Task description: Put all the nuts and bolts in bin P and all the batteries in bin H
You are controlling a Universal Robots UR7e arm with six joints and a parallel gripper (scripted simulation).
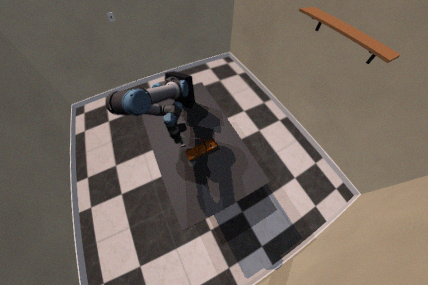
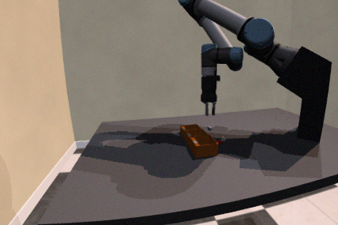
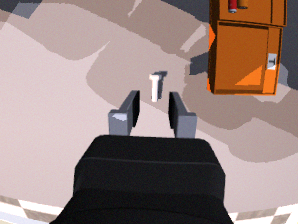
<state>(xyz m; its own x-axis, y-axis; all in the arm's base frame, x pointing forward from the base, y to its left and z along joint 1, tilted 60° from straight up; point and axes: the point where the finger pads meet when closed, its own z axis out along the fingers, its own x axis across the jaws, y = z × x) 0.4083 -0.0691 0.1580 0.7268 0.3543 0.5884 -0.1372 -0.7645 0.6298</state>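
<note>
My gripper is now 1 cm to the right of the grey bolt and 9 cm above it. Round my hand: red battery (11 cm ahead, 10 cm to the left, 8 cm below); then orange battery (12 cm ahead, 11 cm to the left, 8 cm below); then orange three-compartment bin (13 cm ahead, 11 cm to the left, 7 cm below).
</note>
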